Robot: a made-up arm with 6 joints. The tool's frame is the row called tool.
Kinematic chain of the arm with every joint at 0, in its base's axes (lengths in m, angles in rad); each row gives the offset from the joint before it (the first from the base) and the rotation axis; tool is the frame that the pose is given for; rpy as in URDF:
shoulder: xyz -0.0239 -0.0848 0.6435 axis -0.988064 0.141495 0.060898
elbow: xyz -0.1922 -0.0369 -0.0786 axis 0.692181 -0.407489 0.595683
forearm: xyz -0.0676 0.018 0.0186 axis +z
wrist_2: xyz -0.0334 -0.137 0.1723 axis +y
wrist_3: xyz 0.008 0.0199 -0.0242 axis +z
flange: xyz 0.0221 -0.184 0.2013 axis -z
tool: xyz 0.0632 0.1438 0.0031 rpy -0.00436 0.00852 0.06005
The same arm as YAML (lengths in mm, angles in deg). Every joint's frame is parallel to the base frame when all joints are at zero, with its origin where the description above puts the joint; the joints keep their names.
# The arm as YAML. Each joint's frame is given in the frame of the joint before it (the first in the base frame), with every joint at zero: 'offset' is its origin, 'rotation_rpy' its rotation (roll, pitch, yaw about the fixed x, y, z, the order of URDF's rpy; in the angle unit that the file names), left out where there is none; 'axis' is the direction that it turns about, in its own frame. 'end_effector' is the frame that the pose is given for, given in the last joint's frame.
length_unit: mm
angle_unit: deg
chain:
  - id: shoulder
    offset: [-23.9, -84.8, 643.5]
    axis: [-0.988064, 0.141495, 0.060898]
  - id: elbow
    offset: [-192.2, -36.9, -78.6]
    axis: [0.692181, -0.407489, 0.595683]
  - id: forearm
    offset: [-67.6, 18.0, 18.6]
    axis: "+z"
  - id: wrist_2
    offset: [-33.4, -137.0, 172.3]
    axis: "+y"
  - id: wrist_3
    offset: [8.0, 19.9, -24.2]
    axis: "+z"
  - id: flange
    offset: [22.1, -184.0, 201.3]
    axis: "-z"
end_effector:
  offset: [63.2, 143.8, 3.1]
  rotation_rpy: [-0.25, 0.49, 3.44]

